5 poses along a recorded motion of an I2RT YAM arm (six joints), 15 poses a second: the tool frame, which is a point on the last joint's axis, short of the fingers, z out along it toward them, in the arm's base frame.
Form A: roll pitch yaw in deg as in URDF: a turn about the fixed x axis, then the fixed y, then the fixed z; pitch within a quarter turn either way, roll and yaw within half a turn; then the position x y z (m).
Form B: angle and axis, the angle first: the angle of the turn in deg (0 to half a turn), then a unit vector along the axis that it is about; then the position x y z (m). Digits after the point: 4 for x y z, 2 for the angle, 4 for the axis.
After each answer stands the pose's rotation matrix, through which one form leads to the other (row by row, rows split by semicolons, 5 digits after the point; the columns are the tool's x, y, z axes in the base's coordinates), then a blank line. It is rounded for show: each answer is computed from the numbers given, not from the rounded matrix.
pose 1, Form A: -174.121 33.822 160.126 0.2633 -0.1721 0.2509
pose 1, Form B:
147.76 0.1869 0.9770 -0.1025 0.2633 -0.1721 0.2509
-0.78129 0.39178 0.48589; 0.28242 0.91611 -0.28456; -0.55661 -0.08509 -0.82640

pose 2, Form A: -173.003 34.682 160.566 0.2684 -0.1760 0.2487
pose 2, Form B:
147.07 0.1864 0.9760 -0.1122 0.2684 -0.1760 0.2487
-0.77547 0.39561 0.49207; 0.27360 0.91294 -0.30279; -0.56902 -0.10017 -0.81620

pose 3, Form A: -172.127 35.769 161.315 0.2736 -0.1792 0.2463
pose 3, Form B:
146.08 0.1829 0.9759 -0.1194 0.2736 -0.1792 0.2463
-0.76862 0.39319 0.50461; 0.25994 0.91271 -0.31525; -0.58452 -0.11114 -0.80373

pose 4, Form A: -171.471 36.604 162.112 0.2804 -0.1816 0.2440
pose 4, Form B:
145.28 0.1784 0.9761 -0.1241 0.2804 -0.1816 0.2440
-0.76397 0.38792 0.51563; 0.24658 0.91397 -0.32227; -0.59628 -0.11906 -0.79390

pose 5, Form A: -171.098 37.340 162.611 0.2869 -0.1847 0.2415
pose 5, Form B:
144.56 0.1757 0.9762 -0.1269 0.2869 -0.1847 0.2415
-0.75871 0.38483 0.52560; 0.23761 0.91475 -0.32676; -0.60654 -0.12303 -0.78547

